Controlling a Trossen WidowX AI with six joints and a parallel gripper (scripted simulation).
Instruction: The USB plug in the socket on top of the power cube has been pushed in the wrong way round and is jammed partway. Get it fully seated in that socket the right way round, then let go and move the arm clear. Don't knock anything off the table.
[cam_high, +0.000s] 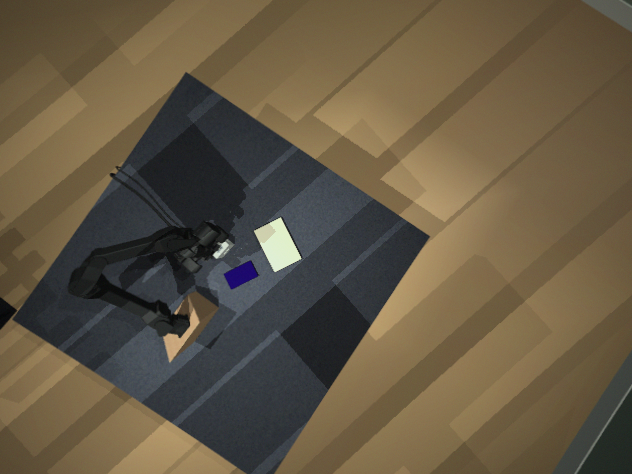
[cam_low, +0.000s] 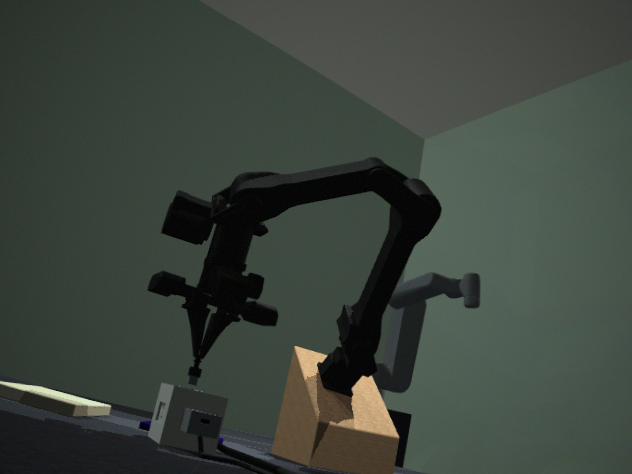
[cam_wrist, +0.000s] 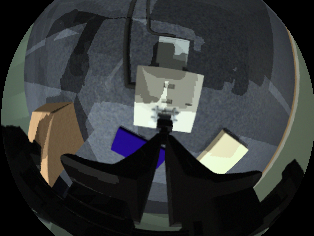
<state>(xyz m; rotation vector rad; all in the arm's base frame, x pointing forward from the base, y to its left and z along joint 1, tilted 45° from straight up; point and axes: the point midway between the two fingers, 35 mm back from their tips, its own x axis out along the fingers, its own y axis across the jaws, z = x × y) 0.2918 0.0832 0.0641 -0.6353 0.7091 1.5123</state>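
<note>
My gripper tip is 2 cm above the USB plug. From my gripper tip the other things lie so: cream slab: 16 cm ahead, 17 cm to the right, 11 cm below; then dark blue flat piece: 5 cm behind, 13 cm to the right, 12 cm below.
</note>
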